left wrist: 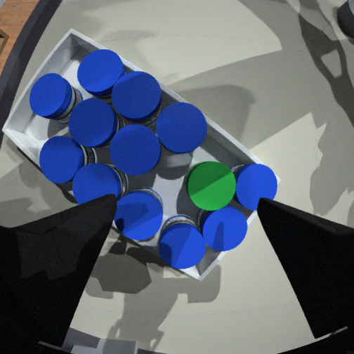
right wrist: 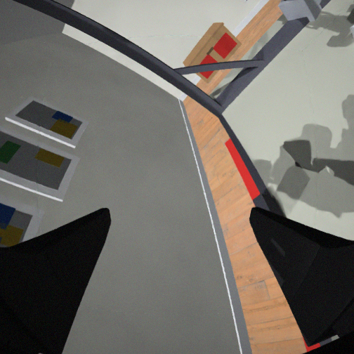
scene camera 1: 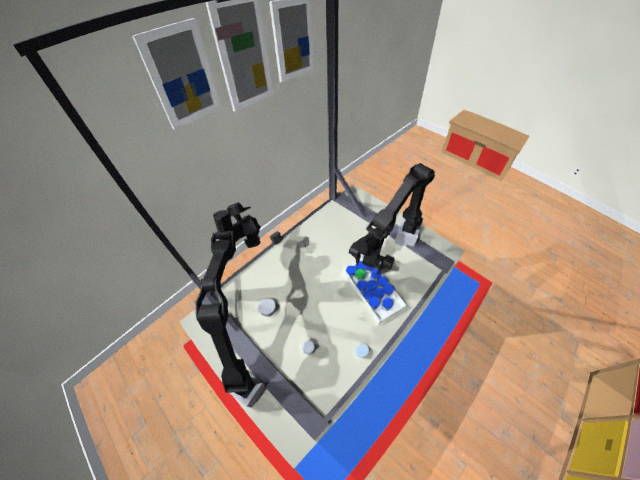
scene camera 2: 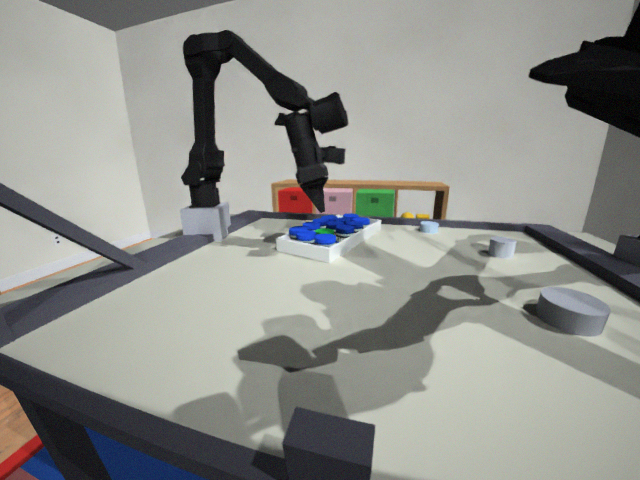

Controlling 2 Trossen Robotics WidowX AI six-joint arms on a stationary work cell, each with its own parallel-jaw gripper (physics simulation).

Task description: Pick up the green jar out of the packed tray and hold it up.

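Seen in the pictures: left gripper, between the fingertips: (scene camera 1: 367, 269) (scene camera 2: 321, 208); right gripper, between the fingertips: (scene camera 1: 255, 216); left arm's base, origin of its link: (scene camera 1: 409, 228) (scene camera 2: 205, 205); right arm's base, origin of its link: (scene camera 1: 244, 386).
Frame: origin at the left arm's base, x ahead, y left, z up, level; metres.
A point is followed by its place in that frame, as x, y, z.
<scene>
The green jar (scene camera 1: 360, 273) @(0.314, -0.148, -0.041) (scene camera 2: 325, 231) @(0.315, -0.156, -0.041) (left wrist: 212, 186) stands in the white tray (scene camera 1: 385, 313) @(0.437, 0.013, -0.083) (scene camera 2: 307, 250) @(0.272, -0.198, -0.069) among several blue-lidded jars. In the left wrist view, one blue jar (left wrist: 256, 187) is close at its right and another blue jar (left wrist: 225, 228) is close below it. Bare tray floor shows at its left. My left gripper (scene camera 2: 320, 206) @(0.310, -0.123, 0.005) (left wrist: 188, 203) is open and empty above the tray, its fingertips apart and above the lids. My right gripper (right wrist: 181, 215) is open and empty, raised away from the tray at the left of scene camera 1.
A wide grey cylinder (scene camera 1: 267, 306) @(0.616, -0.462, -0.057) (scene camera 2: 572, 311) @(0.587, -0.489, -0.058), a smaller grey cylinder (scene camera 1: 309, 346) @(0.698, -0.222, -0.052) (scene camera 2: 501, 247) @(0.684, -0.246, -0.063) and a pale blue cylinder (scene camera 1: 362, 350) @(0.629, -0.026, -0.063) (scene camera 2: 429, 227) @(0.618, -0.049, -0.070) stand on the table apart from the tray. A dark block (scene camera 1: 276, 237) @(0.279, -0.605, -0.043) (scene camera 2: 328, 444) @(0.271, -0.621, -0.032) is at the table edge.
</scene>
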